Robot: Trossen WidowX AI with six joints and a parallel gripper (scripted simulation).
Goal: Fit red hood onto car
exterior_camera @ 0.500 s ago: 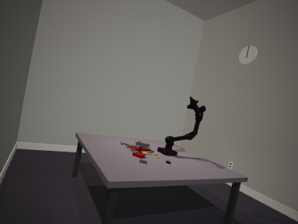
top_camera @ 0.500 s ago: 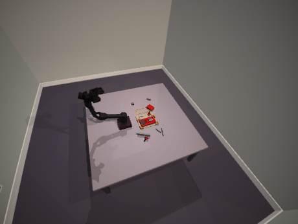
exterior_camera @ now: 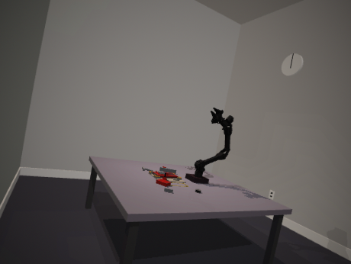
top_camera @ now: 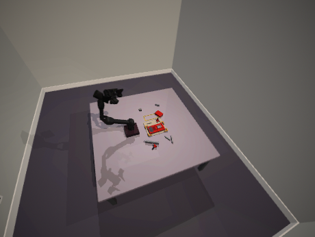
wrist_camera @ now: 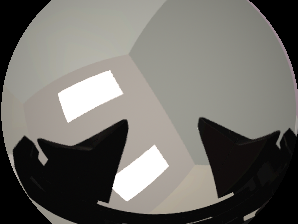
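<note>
My gripper tip is 460 mm short of the red hood, 210 mm to the right of it and 650 mm above it. Round my gripper tip: grey piece: 430 mm ahead, 180 mm to the right, 660 mm below.
</note>
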